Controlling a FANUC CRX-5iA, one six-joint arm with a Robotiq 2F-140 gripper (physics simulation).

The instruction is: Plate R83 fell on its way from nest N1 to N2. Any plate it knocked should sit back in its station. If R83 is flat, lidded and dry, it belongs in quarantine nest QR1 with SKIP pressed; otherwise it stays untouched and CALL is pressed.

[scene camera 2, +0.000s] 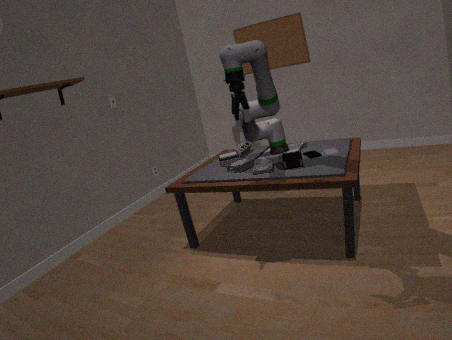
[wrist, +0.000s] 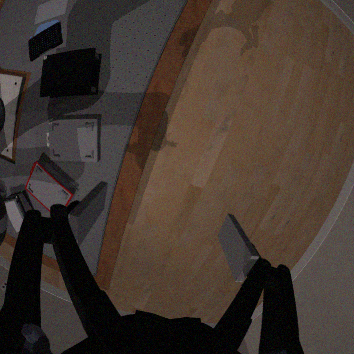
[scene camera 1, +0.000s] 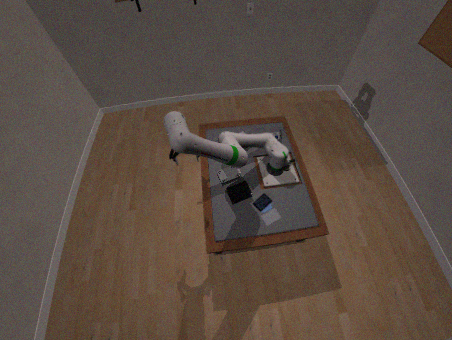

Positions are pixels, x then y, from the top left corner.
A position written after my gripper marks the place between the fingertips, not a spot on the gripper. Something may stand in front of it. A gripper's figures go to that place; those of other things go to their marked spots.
My gripper (wrist: 165, 211) is 0.19 m from the lens. A blue-topped plate (wrist: 50, 37) is 0.67 m from the lens. A red-edged nest (wrist: 46, 188): 0.63 m from the lens.
